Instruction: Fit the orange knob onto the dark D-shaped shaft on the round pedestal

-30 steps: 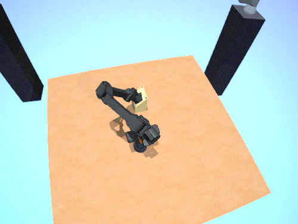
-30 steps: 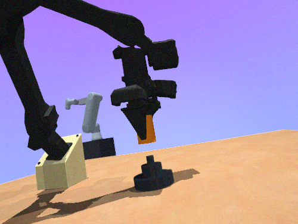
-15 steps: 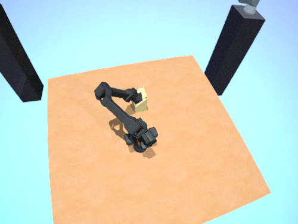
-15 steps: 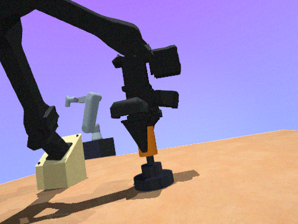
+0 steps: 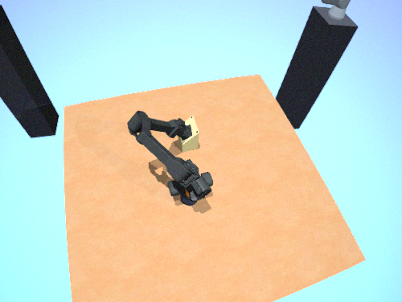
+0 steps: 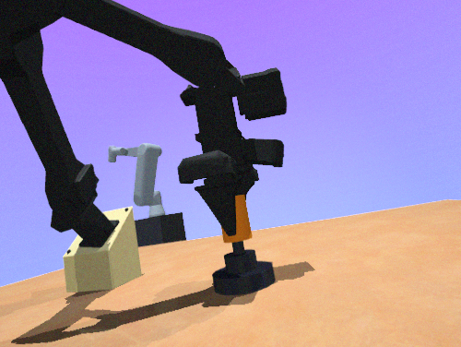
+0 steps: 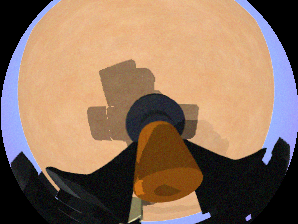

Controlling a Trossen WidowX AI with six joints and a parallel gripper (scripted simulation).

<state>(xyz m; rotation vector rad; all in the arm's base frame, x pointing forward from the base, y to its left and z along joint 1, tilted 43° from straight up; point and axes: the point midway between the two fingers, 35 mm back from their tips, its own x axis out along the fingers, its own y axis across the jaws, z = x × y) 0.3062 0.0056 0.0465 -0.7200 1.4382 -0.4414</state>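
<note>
My gripper tip is now 2 cm below the orange knob. From my gripper tip the other things lie so: dark round pedestal (4 cm below).
</note>
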